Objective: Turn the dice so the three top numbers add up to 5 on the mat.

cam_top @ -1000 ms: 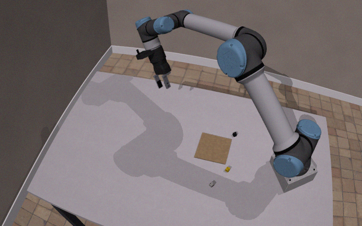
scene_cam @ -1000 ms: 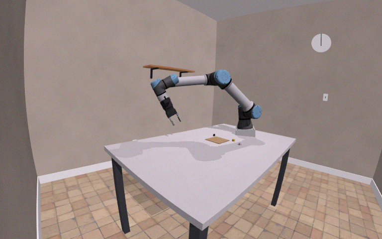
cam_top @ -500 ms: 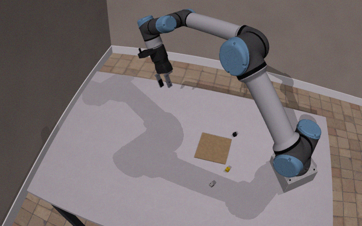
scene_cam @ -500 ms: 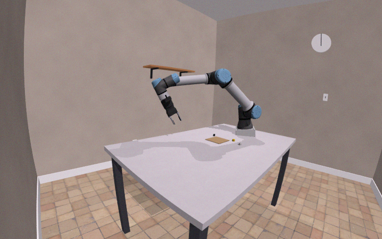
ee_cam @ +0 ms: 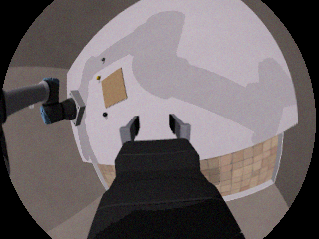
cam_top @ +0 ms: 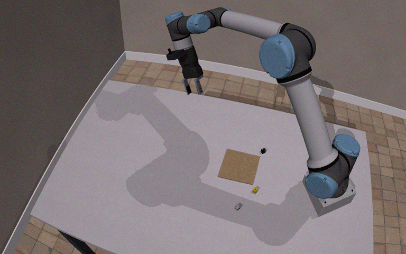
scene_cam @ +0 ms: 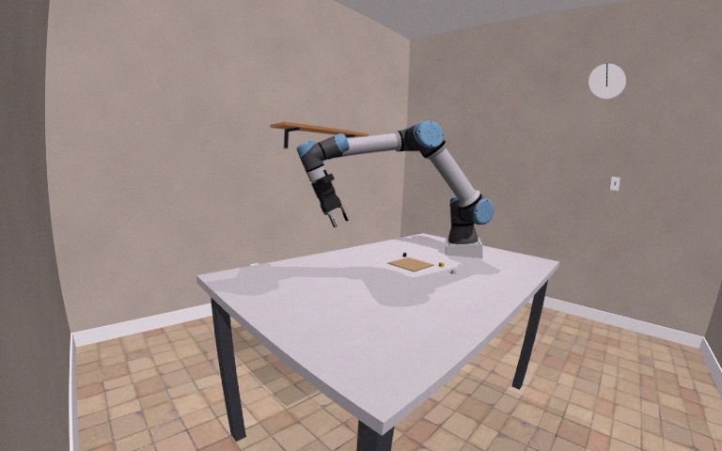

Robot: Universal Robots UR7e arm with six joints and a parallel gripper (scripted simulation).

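Right now the black die is 330 mm behind my hand, 70 mm to the left of it and 170 mm below it. The rest, counted from my hand: mat: 250 mm behind, 170 mm to the left, 180 mm below; then white die: 290 mm behind, 360 mm to the left, 170 mm below; then yellow die: 340 mm behind, 270 mm to the left, 170 mm below.
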